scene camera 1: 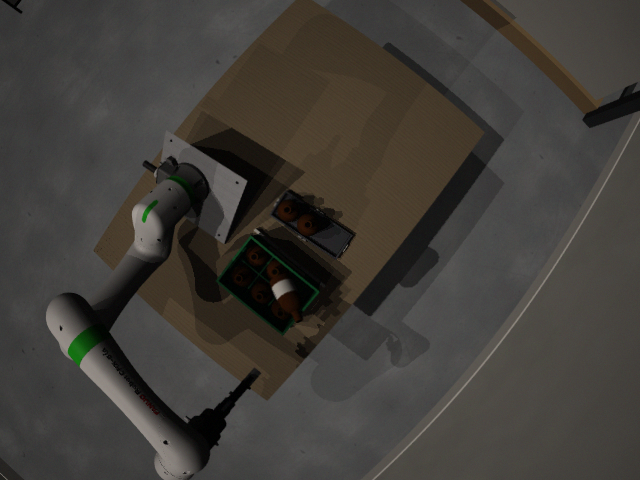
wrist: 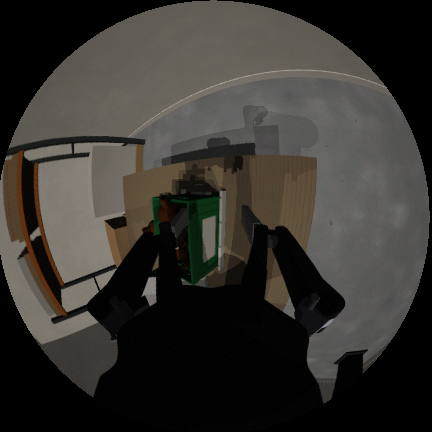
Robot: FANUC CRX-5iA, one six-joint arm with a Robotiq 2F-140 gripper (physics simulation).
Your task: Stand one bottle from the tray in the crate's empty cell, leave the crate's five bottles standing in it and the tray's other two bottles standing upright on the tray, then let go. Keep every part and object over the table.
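Places are measured from the arm's base along level axes (x left, y back, z up), in metres.
Pixels of known places: gripper, fingertip midpoint: [scene camera 1: 252, 376] [wrist: 214, 214]; arm's base, link origin: [scene camera 1: 191, 182].
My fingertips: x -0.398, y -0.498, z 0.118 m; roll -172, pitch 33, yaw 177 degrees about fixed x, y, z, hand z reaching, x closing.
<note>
Ahead of a thing's pixels: the offset from my fingertips to its top centre. "*": to the spot under its first point. Level surfaces: height alone.
The green crate {dz -0.090, dx +0.250, dy +0.105 m} [scene camera 1: 250, 306] [wrist: 197, 245] holds five upright brown bottles. A brown bottle with a white label {dz -0.055, dx +0.249, dy +0.023 m} [scene camera 1: 282, 289] lies tilted across the crate's top, its neck over the crate's edge, partly covering the cell at the right corner. Brown bottle parts also show in the wrist view, partly behind a finger. The dark tray {* dz -0.259, dx +0.475, dy +0.006 m} [scene camera 1: 330, 239] is beside the crate; two bottles {dz -0.105, dx +0.484, dy +0.175 m} [scene camera 1: 287, 210] {dz -0.105, dx +0.479, dy +0.096 m} [scene camera 1: 308, 224] stand at its left end. My gripper [scene camera 1: 254, 373] [wrist: 214, 214] is partly open and empty, well away from the crate, near the table's lower corner.
The wooden table {dz -0.265 m} [scene camera 1: 413, 134] [wrist: 295, 200] carries the crate and tray. The robot's mounting plate [scene camera 1: 222, 191] is at the left of the tray. A thin pale strip {* dz -0.255, dx +0.148, dy +0.128 m} [wrist: 223, 235] shows beside the crate. The arm extends past the table's lower left edge.
</note>
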